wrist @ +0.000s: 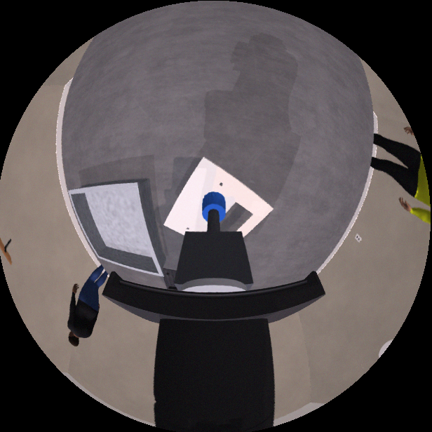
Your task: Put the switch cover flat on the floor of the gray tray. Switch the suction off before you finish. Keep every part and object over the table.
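Note:
The switch cover [192, 200] is a flat white square plate with small screw holes and a rectangular opening. It hangs on the blue suction cup [214, 202] near the middle of the wrist view, turned so that its corners point up and to the sides. My gripper is shut on it and holds it above the table. The gray tray [143, 200] stands at the left, with a light floor and darker walls. The cover is to the right of the tray, apart from it in the view. The lower corner of the cover is hidden behind the arm's dark mount.
The dark gray table [150, 100] spreads around the tray, with the arm's shadow on it. Its edge runs close behind the tray's left side. A person [84, 312] stands beyond the edge at lower left, another [402, 165] at the right.

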